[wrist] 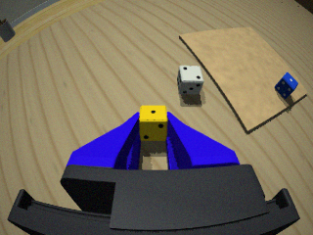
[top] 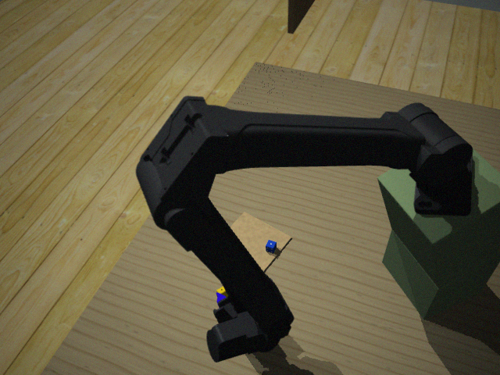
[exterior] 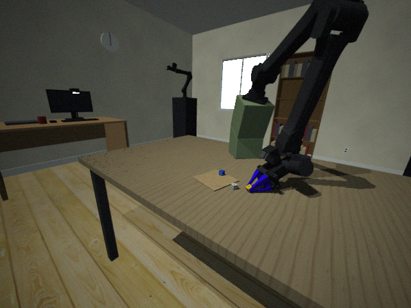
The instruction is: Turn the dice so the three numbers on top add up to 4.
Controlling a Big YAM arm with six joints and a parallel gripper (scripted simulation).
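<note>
Now: hand right at the yellow die. Also, from my hand: tan mat: 10 mm behind, 150 mm to the right, 10 mm below; blue die: 60 mm behind, 150 mm to the right; white die: 20 mm ahead, 60 mm to the right.
</note>
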